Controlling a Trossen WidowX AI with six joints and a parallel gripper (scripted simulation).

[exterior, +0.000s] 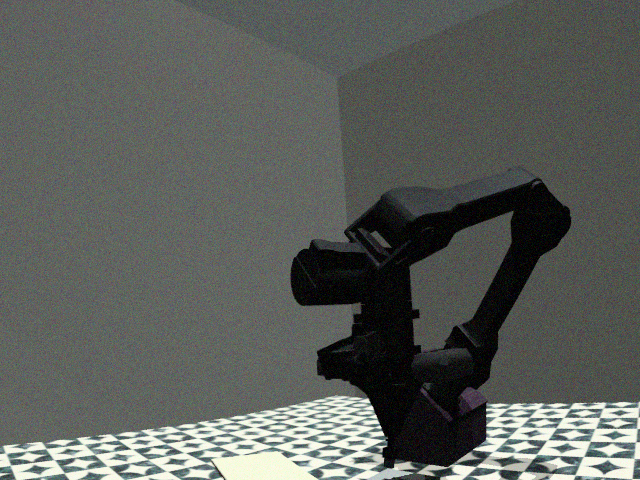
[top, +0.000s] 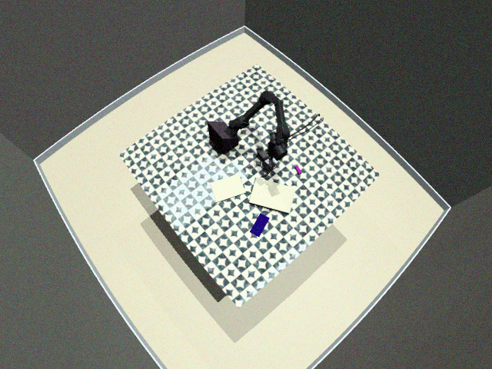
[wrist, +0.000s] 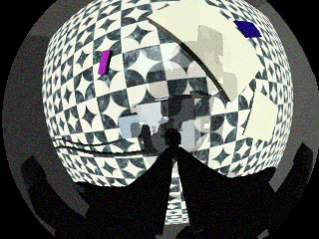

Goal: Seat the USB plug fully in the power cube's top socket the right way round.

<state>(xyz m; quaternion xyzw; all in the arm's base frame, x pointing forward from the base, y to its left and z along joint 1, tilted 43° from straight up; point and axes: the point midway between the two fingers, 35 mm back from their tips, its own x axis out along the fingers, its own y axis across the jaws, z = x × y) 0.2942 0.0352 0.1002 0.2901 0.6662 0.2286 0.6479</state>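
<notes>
Now: gripper tip 2 cm above the usb plug. From my gripper tip the other things lie so: small magenta piece: 15 cm ahead, 13 cm to the left, 13 cm below; blue card: 31 cm to the right, 26 cm ahead, 13 cm below.
</notes>
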